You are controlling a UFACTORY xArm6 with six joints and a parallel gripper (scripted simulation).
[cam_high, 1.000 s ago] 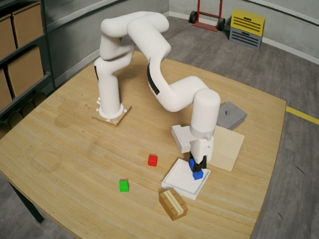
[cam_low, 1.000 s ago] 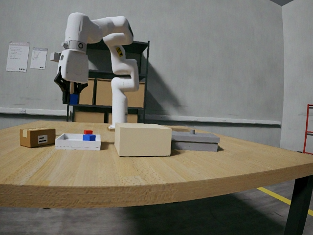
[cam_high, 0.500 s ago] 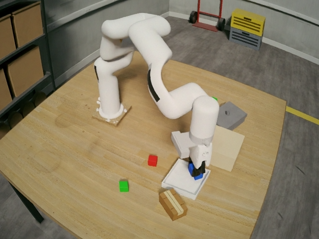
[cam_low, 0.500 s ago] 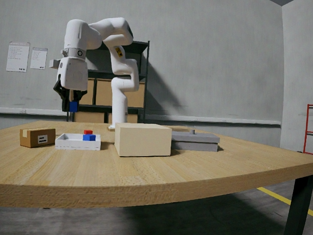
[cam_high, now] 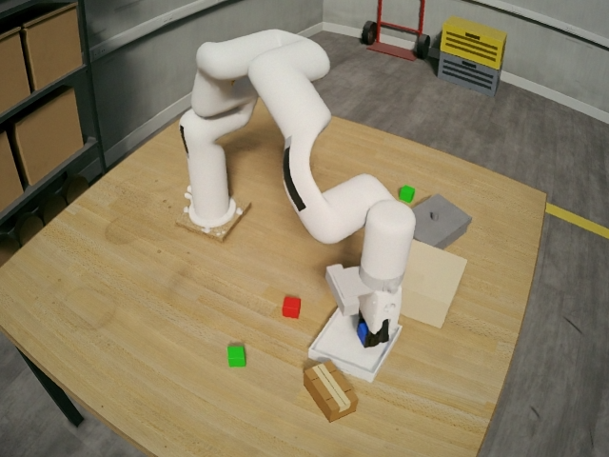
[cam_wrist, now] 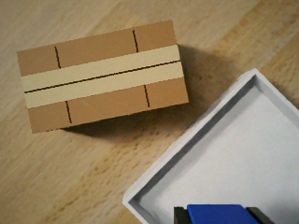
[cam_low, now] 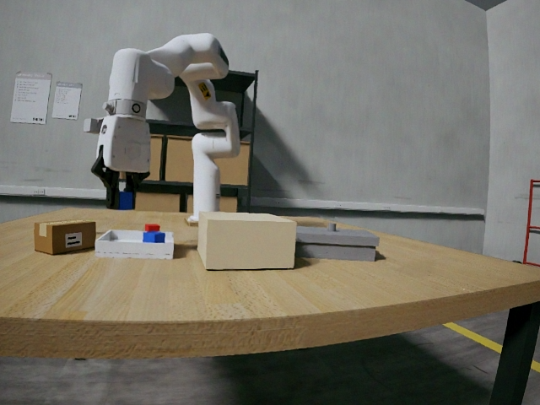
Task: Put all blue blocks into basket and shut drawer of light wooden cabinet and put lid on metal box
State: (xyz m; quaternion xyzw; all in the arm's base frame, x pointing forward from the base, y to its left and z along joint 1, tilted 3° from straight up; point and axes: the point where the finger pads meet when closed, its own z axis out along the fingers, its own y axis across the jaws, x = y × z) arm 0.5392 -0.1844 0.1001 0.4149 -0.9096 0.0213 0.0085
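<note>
Right now the white basket is 3 cm behind my hand, 3 cm to the left of it and 9 cm below it. From my hand the other things lie so: red block: 19 cm behind, 4 cm to the left, 9 cm below; light wooden cabinet: 2 cm ahead, 23 cm to the left, 6 cm below; cardboard box: 1 cm behind, 11 cm to the right, 7 cm below.
</note>
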